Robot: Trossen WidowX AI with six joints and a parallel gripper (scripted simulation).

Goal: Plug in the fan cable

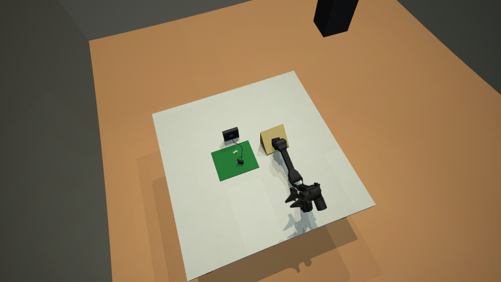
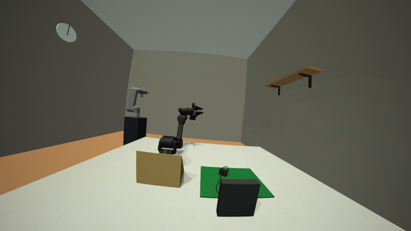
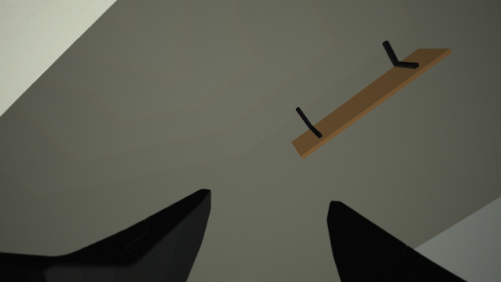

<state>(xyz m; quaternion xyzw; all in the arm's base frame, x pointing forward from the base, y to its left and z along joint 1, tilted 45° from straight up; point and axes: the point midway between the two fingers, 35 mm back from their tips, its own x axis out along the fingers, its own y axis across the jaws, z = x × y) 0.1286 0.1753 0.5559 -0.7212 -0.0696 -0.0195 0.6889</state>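
Right now the black plug is 160 mm ahead of my gripper tip, 470 mm to the right of it and 320 mm below it. From my gripper tip the other things lie so: green board 200 mm ahead, 500 mm to the right, 360 mm below; black fan 170 mm ahead, 690 mm to the right, 280 mm below.
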